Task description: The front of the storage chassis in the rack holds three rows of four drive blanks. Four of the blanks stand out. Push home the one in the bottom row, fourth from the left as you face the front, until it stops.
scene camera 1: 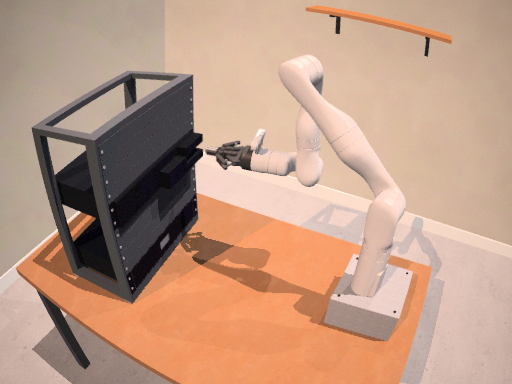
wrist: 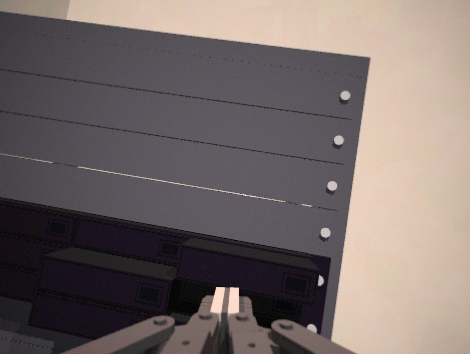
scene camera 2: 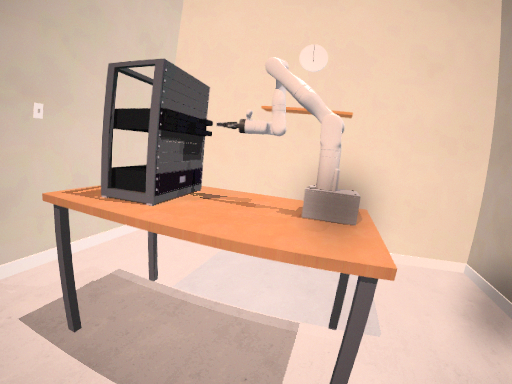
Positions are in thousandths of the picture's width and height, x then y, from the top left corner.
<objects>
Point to a rack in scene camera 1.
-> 269, 462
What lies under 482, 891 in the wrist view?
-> The gripper.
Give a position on a rack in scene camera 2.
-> At 351, 272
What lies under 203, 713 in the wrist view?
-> A rack.
</objects>
